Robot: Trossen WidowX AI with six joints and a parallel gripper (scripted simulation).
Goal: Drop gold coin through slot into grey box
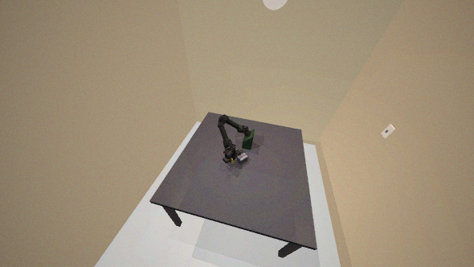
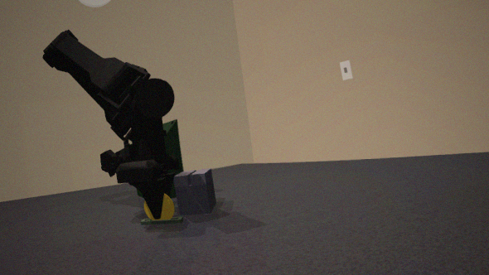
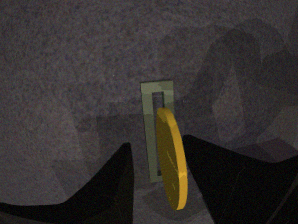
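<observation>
The coin is 20 mm above my gripper tip.
</observation>
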